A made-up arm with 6 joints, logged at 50 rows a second.
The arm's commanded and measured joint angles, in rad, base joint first. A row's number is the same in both.
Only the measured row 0 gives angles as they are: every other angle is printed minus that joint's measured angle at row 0.
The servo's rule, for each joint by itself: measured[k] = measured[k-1] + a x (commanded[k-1-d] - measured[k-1]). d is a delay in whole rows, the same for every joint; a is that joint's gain. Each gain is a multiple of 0.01, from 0.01 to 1. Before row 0 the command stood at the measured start. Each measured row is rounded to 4 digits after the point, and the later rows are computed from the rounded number. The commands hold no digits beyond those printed.
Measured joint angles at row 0: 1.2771 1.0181 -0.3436 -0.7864 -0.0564 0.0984
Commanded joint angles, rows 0 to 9: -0.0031 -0.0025 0.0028 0.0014 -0.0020 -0.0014; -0.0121 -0.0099 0.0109 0.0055 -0.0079 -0.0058; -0.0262 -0.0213 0.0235 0.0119 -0.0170 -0.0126; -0.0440 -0.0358 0.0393 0.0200 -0.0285 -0.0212; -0.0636 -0.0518 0.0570 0.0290 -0.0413 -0.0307; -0.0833 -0.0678 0.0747 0.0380 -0.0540 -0.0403; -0.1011 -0.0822 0.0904 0.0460 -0.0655 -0.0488; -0.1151 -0.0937 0.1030 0.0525 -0.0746 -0.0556; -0.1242 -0.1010 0.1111 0.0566 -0.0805 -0.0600; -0.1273 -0.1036 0.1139 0.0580 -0.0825 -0.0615
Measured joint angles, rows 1 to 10: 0.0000 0.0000 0.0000 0.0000 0.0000 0.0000; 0.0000 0.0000 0.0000 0.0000 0.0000 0.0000; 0.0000 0.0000 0.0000 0.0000 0.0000 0.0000; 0.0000 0.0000 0.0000 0.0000 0.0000 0.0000; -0.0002 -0.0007 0.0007 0.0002 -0.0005 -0.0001; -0.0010 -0.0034 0.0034 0.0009 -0.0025 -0.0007; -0.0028 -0.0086 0.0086 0.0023 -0.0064 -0.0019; -0.0057 -0.0165 0.0166 0.0046 -0.0124 -0.0038; -0.0098 -0.0267 0.0271 0.0078 -0.0202 -0.0065; -0.0149 -0.0386 0.0395 0.0117 -0.0293 -0.0099
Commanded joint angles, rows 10 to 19: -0.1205 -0.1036 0.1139 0.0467 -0.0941 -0.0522; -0.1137 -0.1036 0.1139 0.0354 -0.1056 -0.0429; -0.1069 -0.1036 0.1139 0.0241 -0.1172 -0.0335; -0.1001 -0.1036 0.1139 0.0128 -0.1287 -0.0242; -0.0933 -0.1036 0.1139 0.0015 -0.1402 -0.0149; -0.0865 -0.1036 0.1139 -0.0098 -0.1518 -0.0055; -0.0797 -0.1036 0.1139 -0.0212 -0.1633 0.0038; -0.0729 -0.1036 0.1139 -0.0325 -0.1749 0.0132; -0.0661 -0.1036 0.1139 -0.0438 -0.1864 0.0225; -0.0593 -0.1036 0.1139 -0.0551 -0.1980 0.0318
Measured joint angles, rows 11 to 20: -0.0209 -0.0512 0.0527 0.0162 -0.0391 -0.0138; -0.0275 -0.0635 0.0658 0.0209 -0.0487 -0.0180; -0.0343 -0.0744 0.0776 0.0255 -0.0573 -0.0222; -0.0408 -0.0829 0.0870 0.0297 -0.0641 -0.0261; -0.0464 -0.0889 0.0940 0.0319 -0.0722 -0.0287; -0.0511 -0.0932 0.0992 0.0324 -0.0812 -0.0301; -0.0550 -0.0962 0.1030 0.0313 -0.0909 -0.0304; -0.0582 -0.0983 0.1058 0.0289 -0.1011 -0.0298; -0.0607 -0.0998 0.1079 0.0253 -0.1117 -0.0283; -0.0625 -0.1009 0.1095 0.0207 -0.1225 -0.0260
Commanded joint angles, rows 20 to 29: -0.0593 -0.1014 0.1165 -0.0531 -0.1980 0.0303; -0.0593 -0.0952 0.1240 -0.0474 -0.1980 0.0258; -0.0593 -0.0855 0.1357 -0.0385 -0.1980 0.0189; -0.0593 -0.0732 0.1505 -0.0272 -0.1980 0.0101; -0.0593 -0.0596 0.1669 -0.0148 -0.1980 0.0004; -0.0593 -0.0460 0.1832 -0.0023 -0.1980 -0.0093; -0.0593 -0.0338 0.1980 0.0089 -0.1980 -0.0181; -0.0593 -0.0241 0.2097 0.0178 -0.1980 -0.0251; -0.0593 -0.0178 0.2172 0.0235 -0.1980 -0.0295; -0.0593 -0.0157 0.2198 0.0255 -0.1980 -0.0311
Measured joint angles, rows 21 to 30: -0.0637 -0.1017 0.1106 0.0153 -0.1335 -0.0230; -0.0643 -0.1023 0.1115 0.0091 -0.1447 -0.0194; -0.0644 -0.1027 0.1121 0.0022 -0.1560 -0.0152; -0.0640 -0.1030 0.1126 -0.0052 -0.1673 -0.0105; -0.0637 -0.1025 0.1136 -0.0114 -0.1756 -0.0064; -0.0634 -0.1004 0.1163 -0.0161 -0.1816 -0.0032; -0.0631 -0.0961 0.1213 -0.0190 -0.1860 -0.0010; -0.0628 -0.0895 0.1289 -0.0201 -0.1892 0.0001; -0.0626 -0.0808 0.1388 -0.0194 -0.1916 0.0001; -0.0624 -0.0707 0.1503 -0.0172 -0.1933 -0.0008
